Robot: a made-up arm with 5 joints. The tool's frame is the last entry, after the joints.
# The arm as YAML. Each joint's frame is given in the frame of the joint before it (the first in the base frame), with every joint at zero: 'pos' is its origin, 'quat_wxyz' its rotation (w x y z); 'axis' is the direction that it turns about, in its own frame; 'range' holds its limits. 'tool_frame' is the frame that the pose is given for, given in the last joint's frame.
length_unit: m
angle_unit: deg
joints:
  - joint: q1
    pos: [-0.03, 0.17, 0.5]
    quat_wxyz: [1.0, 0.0, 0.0, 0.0]
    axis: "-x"
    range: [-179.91, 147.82]
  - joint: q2
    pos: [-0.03, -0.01, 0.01]
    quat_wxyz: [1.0, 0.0, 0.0, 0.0]
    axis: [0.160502, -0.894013, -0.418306]
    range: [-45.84, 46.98]
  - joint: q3
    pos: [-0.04, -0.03, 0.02]
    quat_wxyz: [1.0, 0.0, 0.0, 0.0]
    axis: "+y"
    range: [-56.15, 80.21]
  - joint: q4
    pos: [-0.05, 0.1, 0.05]
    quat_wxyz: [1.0, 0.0, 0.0, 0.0]
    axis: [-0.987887, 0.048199, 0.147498]
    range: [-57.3, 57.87]
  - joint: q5
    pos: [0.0, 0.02, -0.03]
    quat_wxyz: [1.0, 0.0, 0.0, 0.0]
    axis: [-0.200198, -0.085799, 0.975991]
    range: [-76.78, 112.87]
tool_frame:
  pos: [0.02, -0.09, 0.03]
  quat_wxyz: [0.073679, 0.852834, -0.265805, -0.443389]
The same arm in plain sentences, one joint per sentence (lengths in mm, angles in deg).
The arm has five revolute joints in a row. What follows holds with every joint at zero, and every direction is one of the base frame's.
Joint 1 lies 30 mm along -x and 170 mm along +y and 500 mm along +z from the base frame's origin and rotates about -x, from -179.91 to 147.82 deg.
Joint 2 lies 30 mm along -x and 10 mm along -y and 10 mm along +z from joint 1 and rotates about the direction (0.160502, -0.894013, -0.418306), from -45.84 to 46.98 deg.
Joint 3 lies 40 mm along -x and 30 mm along -y and 20 mm along +z from joint 2 and rotates about +y, from -56.15 to 80.21 deg.
Joint 4 lies 50 mm along -x and 100 mm along +y and 50 mm along +z from joint 3 and rotates about the direction (-0.987887, 0.048199, 0.147498), from -57.3 to 57.87 deg.
Joint 5 lies 20 mm along +y and 30 mm along -z from joint 4 and rotates about the direction (-0.200198, -0.085799, 0.975991), from -76.78 to 112.87 deg.
The tool frame, which is the frame that the pose is given for, lies 20 mm along +x and 90 mm along -y and 30 mm along +z from joint 5; its axes are the base frame's turned by roll 148.77, pitch 45.82 and yaw -48.09 deg (as in URDF: about the fixed x, then y, then z).

